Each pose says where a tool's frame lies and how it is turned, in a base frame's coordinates. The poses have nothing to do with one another.
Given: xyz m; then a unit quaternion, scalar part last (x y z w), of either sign.
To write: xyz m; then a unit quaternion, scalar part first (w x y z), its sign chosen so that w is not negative. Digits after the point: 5 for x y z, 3 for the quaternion.
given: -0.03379 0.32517 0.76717 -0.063 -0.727 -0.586 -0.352
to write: -0.03379 0.32517 0.76717 0.352 0.063 0.727 0.586
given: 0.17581 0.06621 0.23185 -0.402 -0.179 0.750 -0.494
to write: 0.17581 0.06621 0.23185 0.494 0.402 0.179 -0.750
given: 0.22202 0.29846 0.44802 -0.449 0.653 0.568 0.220
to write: 0.22202 0.29846 0.44802 0.220 -0.449 0.653 0.568
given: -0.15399 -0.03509 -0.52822 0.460 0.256 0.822 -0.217
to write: -0.15399 -0.03509 -0.52822 0.217 -0.460 -0.256 -0.822
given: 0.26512 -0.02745 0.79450 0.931 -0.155 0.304 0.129
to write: 0.26512 -0.02745 0.79450 0.129 0.931 -0.155 0.304
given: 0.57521 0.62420 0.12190 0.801 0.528 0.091 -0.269
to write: 0.57521 0.62420 0.12190 0.269 -0.801 -0.528 -0.091
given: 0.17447 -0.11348 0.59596 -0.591 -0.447 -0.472 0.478
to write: 0.17447 -0.11348 0.59596 0.478 -0.591 -0.447 -0.472
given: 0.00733 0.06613 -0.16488 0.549 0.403 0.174 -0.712
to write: 0.00733 0.06613 -0.16488 0.712 -0.549 -0.403 -0.174
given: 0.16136 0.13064 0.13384 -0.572 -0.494 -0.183 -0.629
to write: 0.16136 0.13064 0.13384 0.629 0.572 0.494 0.183
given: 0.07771 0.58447 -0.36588 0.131 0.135 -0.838 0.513
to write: 0.07771 0.58447 -0.36588 0.513 0.131 0.135 -0.838
